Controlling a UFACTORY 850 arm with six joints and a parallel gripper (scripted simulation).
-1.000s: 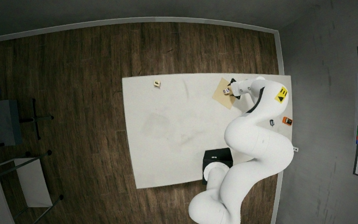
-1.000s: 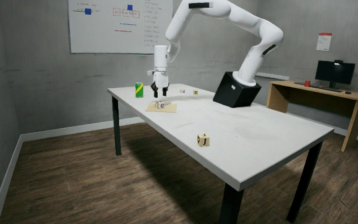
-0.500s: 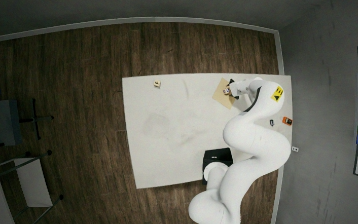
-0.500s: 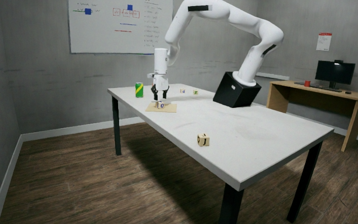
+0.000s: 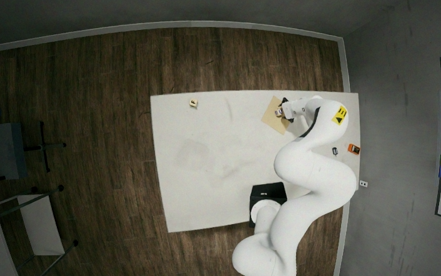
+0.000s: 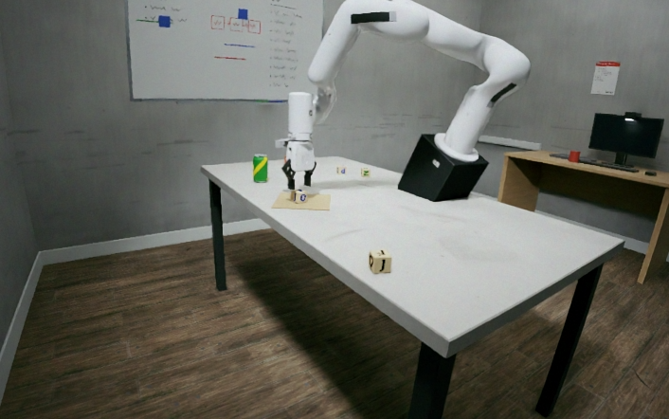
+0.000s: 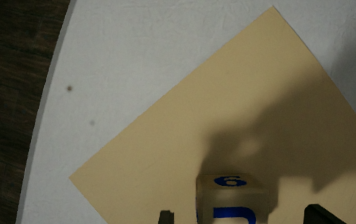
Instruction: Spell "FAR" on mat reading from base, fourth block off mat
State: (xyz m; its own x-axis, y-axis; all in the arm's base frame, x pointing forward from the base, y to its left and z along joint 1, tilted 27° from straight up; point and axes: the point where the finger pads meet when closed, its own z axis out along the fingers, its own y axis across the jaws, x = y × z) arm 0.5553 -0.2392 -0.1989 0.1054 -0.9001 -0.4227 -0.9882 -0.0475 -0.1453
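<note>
My gripper is now 7 cm above the tan mat, 2 cm past it and 1 cm to the left of it. The rest, counted from my hand: yellow can 37 cm to the right, 7 cm behind, 1 cm below; dark object 46 cm to the right, 43 cm behind, 5 cm below; small orange object 70 cm to the right, 48 cm behind, 6 cm below.
</note>
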